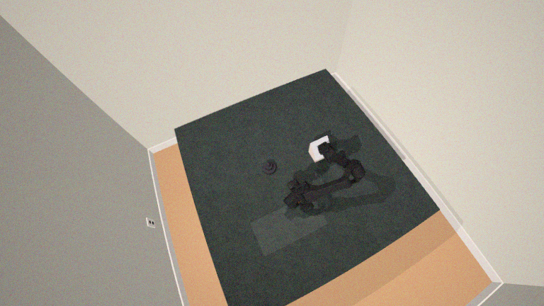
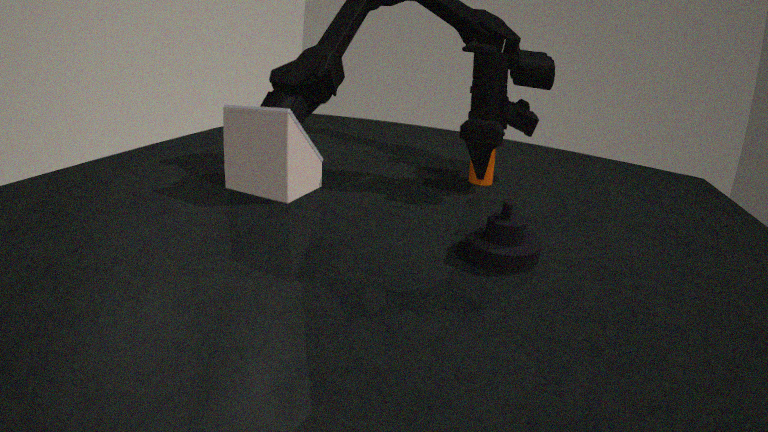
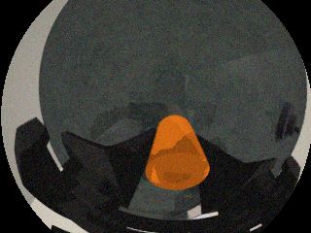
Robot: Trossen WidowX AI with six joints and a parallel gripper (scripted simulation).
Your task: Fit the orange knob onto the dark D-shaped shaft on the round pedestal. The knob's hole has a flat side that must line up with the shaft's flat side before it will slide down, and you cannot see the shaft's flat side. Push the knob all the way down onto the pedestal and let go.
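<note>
Right now my gripper tip is 260 mm to the left of the dark round pedestal, 60 mm short of it and 20 mm below it. Also, from my gripper tip: orange knob: 20 mm above.
</note>
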